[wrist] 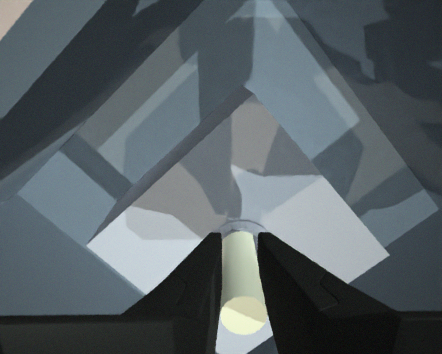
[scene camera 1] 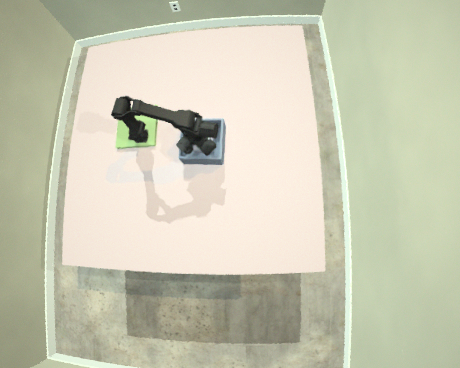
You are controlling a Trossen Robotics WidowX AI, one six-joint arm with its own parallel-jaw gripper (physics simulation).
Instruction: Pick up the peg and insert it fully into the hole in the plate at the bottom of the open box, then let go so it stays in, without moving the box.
A blue-grey box shows in the wrist view [99, 99] and in scene camera 1 [217, 158]. A pale yellow-green peg shows in the wrist view [243, 310]; in scene camera 1 it is hidden by my gripper.
